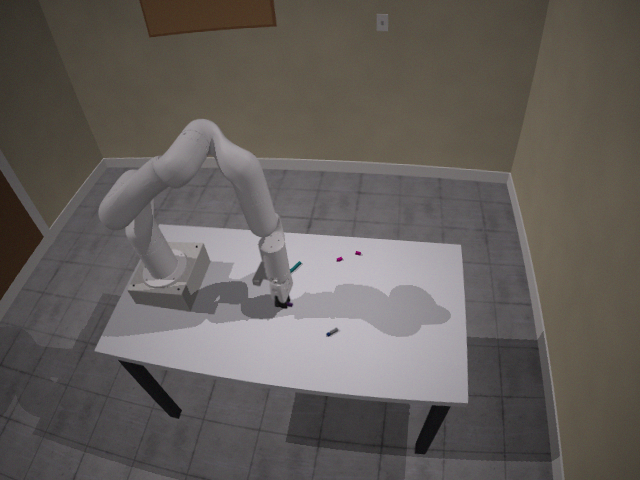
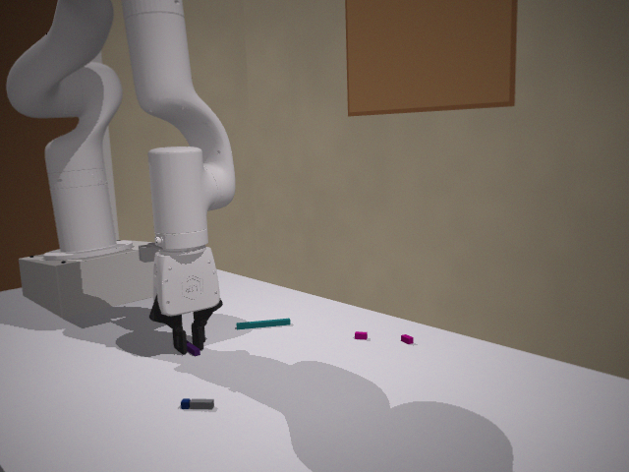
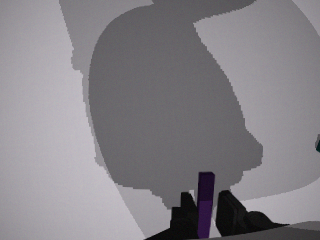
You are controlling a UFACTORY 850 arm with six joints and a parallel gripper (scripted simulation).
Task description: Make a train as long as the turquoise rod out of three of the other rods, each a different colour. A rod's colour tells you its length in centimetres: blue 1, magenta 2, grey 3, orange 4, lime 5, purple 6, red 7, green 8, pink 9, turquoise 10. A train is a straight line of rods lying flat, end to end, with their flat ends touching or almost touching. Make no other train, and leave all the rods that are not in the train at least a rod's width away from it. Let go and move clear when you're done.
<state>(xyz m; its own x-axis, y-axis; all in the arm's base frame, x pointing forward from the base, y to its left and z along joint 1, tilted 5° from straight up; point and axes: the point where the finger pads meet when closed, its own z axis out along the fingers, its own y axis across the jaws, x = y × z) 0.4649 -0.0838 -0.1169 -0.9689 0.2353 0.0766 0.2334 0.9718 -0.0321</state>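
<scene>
Now: the purple rod 20 mm below my hand. From my hand the other things lie so: blue rod: 170 mm ahead, 130 mm to the right, 20 mm below; then turquoise rod: 160 mm to the left, 20 mm below, 10 mm ahead; then grey rod: 180 mm ahead, 120 mm to the right, 20 mm below.
</scene>
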